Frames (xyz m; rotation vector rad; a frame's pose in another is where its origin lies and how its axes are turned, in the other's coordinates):
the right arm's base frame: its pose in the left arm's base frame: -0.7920 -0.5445 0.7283 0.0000 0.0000 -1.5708
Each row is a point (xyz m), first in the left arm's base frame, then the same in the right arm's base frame.
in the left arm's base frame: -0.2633 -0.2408 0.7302
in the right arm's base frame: -0.3037 0.5287 0.0019
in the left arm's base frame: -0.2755 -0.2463 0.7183
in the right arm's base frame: -0.2982 0.5165 -0.0100
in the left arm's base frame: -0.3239 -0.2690 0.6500
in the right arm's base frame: -0.2755 0.4681 -0.0783
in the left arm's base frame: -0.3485 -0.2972 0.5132
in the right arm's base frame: -0.2473 0.4435 -0.2151
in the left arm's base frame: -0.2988 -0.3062 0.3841
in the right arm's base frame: -0.2383 0.4932 -0.3442
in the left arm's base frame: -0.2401 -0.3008 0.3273
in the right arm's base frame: -0.2437 0.5519 -0.4010
